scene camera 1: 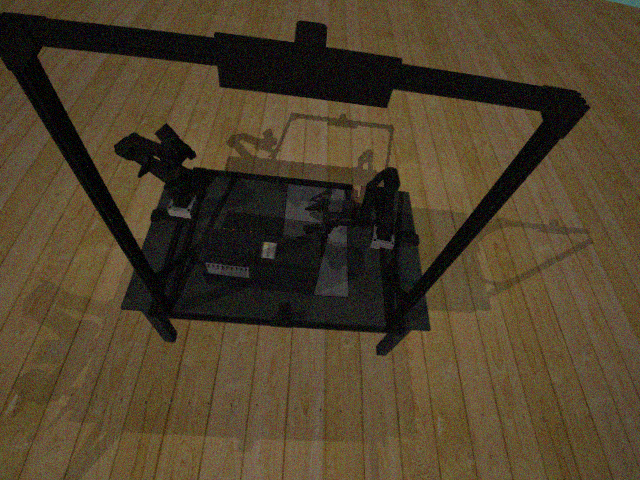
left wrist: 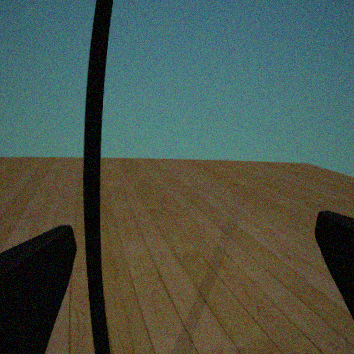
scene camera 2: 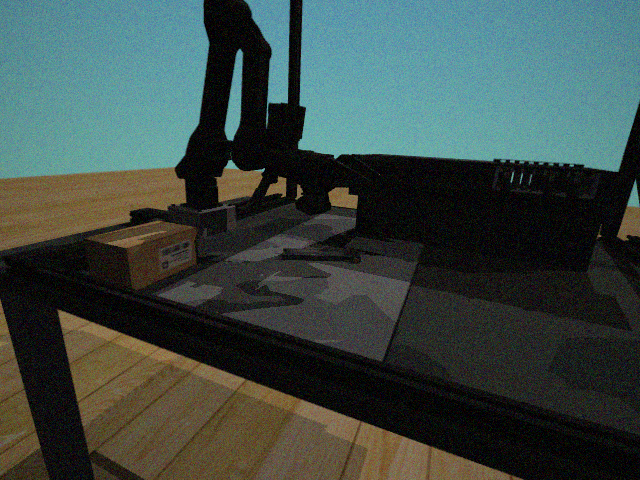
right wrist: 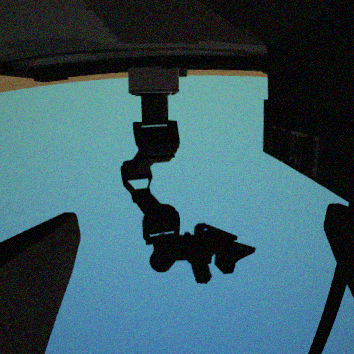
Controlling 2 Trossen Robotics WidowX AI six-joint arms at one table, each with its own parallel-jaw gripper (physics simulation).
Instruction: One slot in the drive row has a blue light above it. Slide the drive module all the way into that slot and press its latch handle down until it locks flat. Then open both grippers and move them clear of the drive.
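A dark chassis stands on the table; a pale slotted strip shows at its top. Tiny orange dots show near its back edge in scene camera 1. No blue light is visible, and I cannot make out the drive module or its latch. My right gripper is open and empty, beside the chassis end and low over the pale mat. My left gripper is open and empty, raised away from the chassis and facing the floor beyond the table.
A flat dark bar lies on the mat; I cannot tell what it is. A cardboard box stands near the right arm's base. A black frame spans the table; one post crosses the left wrist view. The left arm shows in the right wrist view.
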